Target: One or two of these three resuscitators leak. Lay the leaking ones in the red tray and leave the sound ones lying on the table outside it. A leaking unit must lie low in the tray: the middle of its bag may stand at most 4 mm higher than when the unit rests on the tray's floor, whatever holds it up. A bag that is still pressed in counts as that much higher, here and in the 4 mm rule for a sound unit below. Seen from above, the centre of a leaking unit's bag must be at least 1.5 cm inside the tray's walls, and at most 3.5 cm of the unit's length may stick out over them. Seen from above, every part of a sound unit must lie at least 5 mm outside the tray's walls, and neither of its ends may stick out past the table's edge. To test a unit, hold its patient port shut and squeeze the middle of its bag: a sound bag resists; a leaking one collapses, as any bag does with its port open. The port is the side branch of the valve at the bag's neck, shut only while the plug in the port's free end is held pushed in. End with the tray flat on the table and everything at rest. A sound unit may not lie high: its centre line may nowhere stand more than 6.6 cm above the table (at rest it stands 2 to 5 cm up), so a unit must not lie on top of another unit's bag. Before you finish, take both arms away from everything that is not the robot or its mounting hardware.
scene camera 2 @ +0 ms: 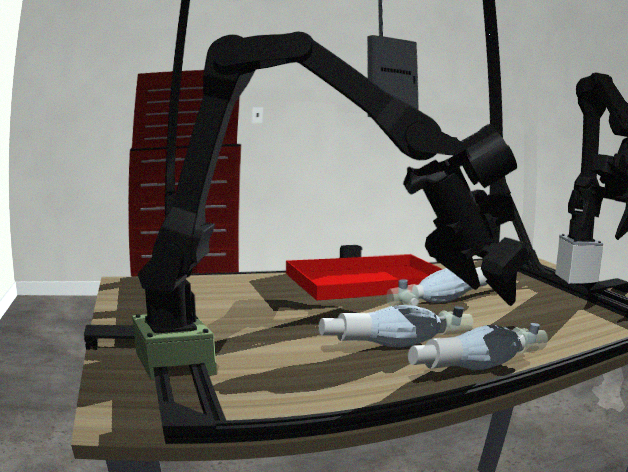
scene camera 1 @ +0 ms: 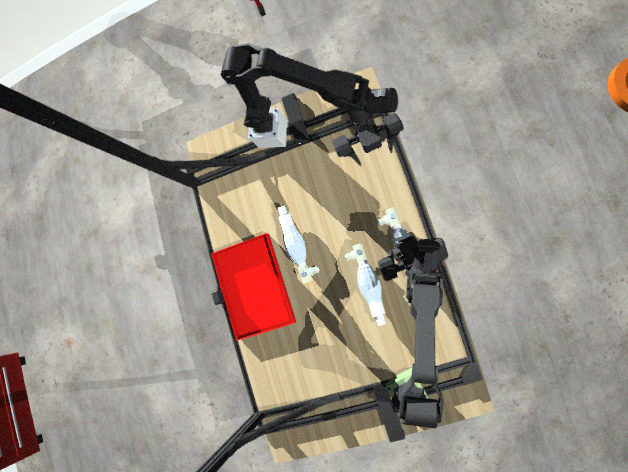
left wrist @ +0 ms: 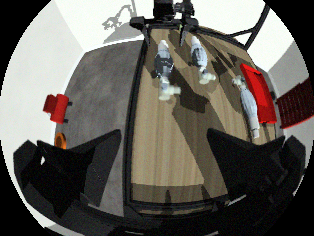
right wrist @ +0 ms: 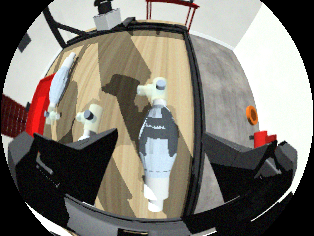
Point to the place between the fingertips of the right gripper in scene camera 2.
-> At 494,295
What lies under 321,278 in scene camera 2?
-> A red tray.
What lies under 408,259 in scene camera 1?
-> The right gripper.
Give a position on a red tray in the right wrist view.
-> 40,102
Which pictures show the red tray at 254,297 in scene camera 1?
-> Scene camera 2, scene camera 1, the left wrist view and the right wrist view: all of them.
